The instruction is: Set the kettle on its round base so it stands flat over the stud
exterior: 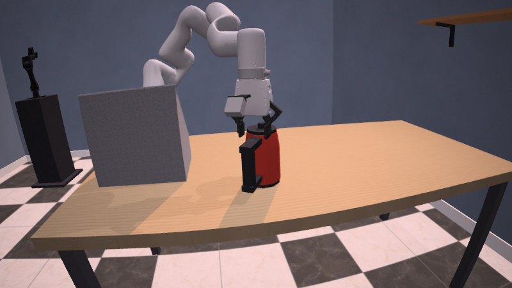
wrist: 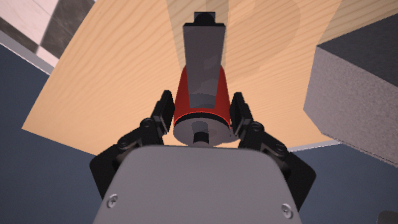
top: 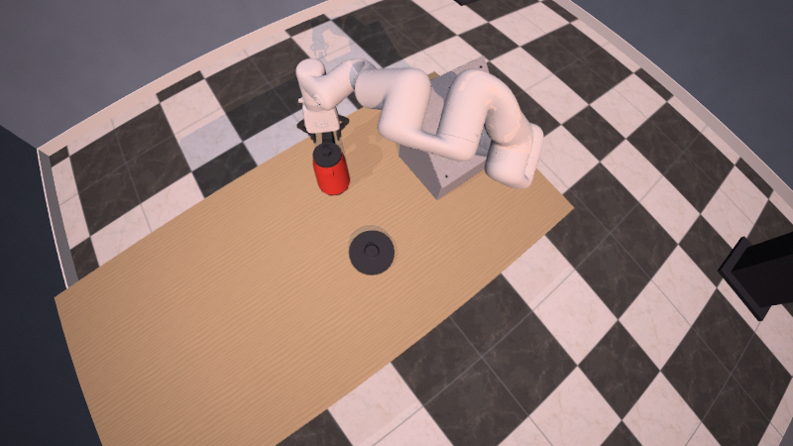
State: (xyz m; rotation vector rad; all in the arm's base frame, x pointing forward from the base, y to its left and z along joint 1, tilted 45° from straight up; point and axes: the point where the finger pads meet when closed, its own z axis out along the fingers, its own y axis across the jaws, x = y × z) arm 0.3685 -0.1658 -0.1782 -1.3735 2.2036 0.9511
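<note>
Now: the kettle 90 mm below my hand, 30 mm to the left of it and 10 mm ahead of it. From my hand the other things lie so: round black base 360 mm to the left, 170 mm below, 60 mm ahead.
</note>
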